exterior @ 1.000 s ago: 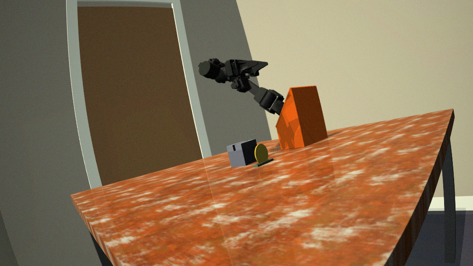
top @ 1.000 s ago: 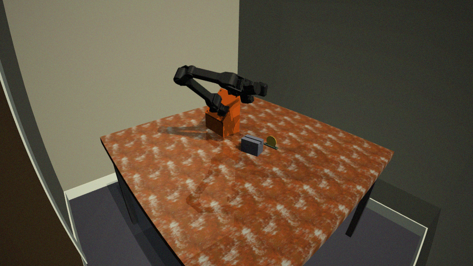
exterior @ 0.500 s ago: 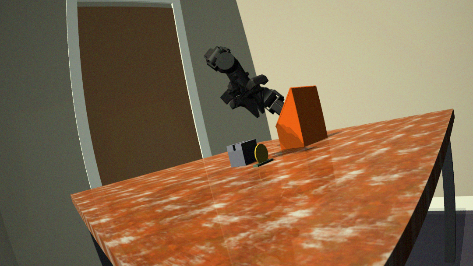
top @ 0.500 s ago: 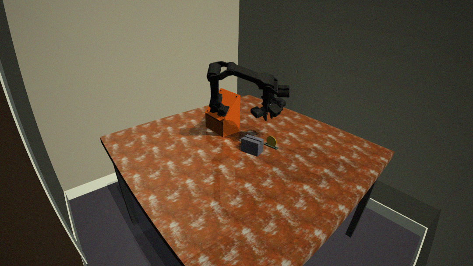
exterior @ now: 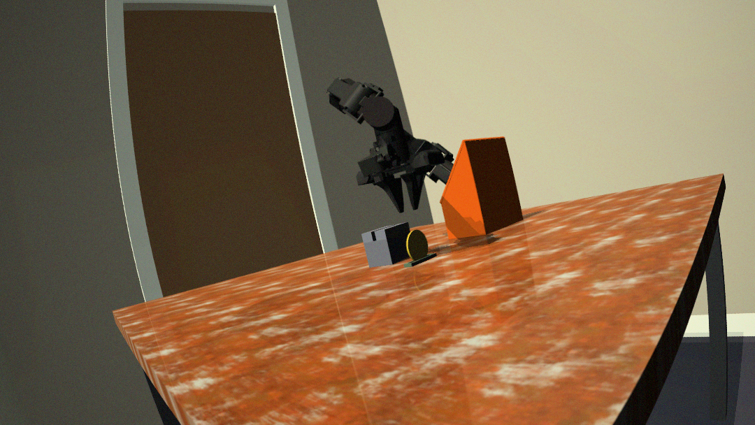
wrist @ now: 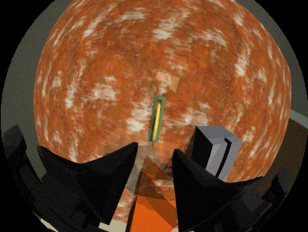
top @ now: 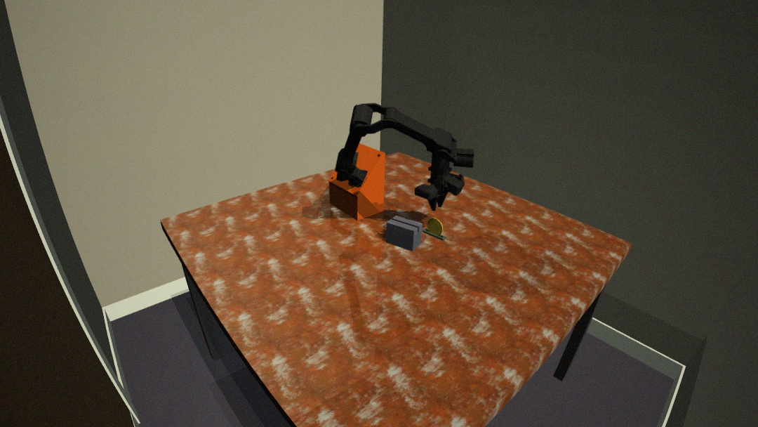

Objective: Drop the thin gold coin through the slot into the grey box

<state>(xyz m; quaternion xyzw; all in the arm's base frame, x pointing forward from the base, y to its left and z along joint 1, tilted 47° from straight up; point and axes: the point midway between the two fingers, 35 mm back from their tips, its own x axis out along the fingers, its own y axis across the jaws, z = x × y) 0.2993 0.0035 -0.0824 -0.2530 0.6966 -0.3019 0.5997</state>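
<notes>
The gold coin lies 7 cm below my gripper tip.
</notes>
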